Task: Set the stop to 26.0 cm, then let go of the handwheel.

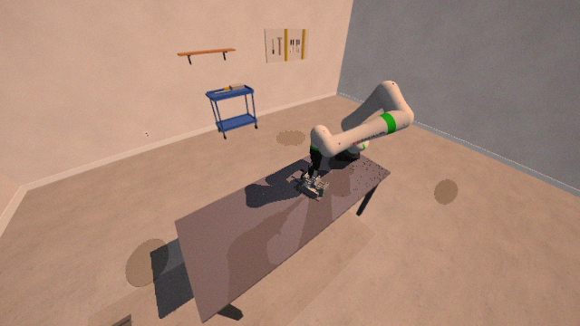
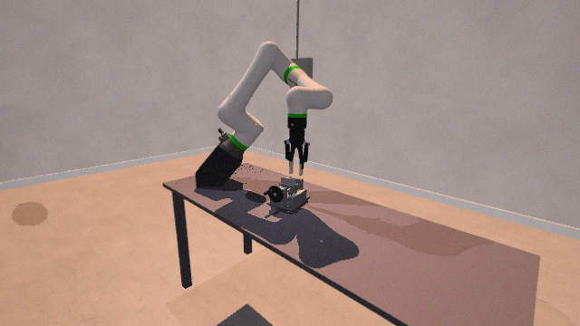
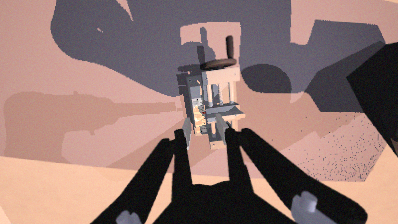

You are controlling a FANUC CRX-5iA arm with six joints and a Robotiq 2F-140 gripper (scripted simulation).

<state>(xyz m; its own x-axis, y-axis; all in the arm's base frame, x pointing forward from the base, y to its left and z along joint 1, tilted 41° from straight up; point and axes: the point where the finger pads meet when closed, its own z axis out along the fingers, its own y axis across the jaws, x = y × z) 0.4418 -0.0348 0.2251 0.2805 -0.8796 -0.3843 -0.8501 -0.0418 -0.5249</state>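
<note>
My gripper is now 30 mm past the handwheel, 140 mm to the left of it and 100 mm above it. Also, from my hand: grey stop fixture (40 mm behind, 100 mm below).
</note>
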